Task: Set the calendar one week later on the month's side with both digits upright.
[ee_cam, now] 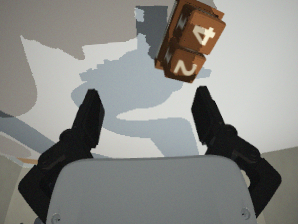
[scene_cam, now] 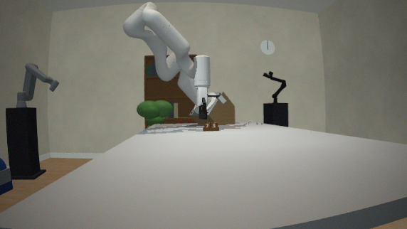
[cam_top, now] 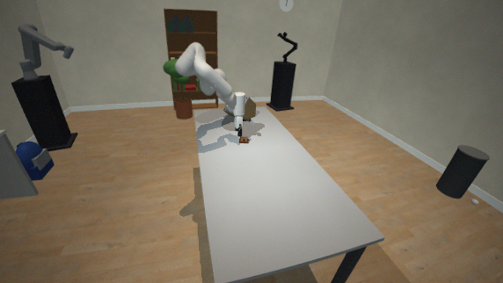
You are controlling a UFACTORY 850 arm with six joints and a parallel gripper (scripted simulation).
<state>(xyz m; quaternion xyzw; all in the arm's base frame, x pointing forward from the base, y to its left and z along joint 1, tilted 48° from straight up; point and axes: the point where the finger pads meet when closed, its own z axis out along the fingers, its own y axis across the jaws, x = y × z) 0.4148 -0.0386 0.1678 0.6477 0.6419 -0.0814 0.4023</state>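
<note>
Now: hand 4 cm short of the brown cube, 4 cm above it and 1 cm to the right of it. The rest, counted from my hand: tray: 6 cm below, 4 cm ahead, 3 cm to the left.
</note>
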